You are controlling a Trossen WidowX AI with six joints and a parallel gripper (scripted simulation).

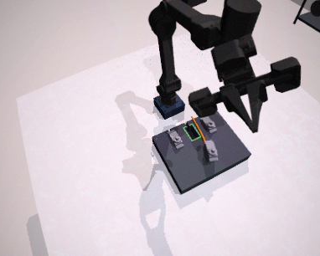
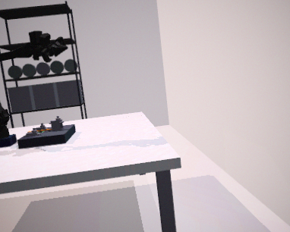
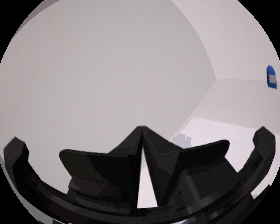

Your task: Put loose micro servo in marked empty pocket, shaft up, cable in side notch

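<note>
My gripper tip is now 130 mm past the dark deck, 110 mm to the right of it and 460 mm above it.
</note>
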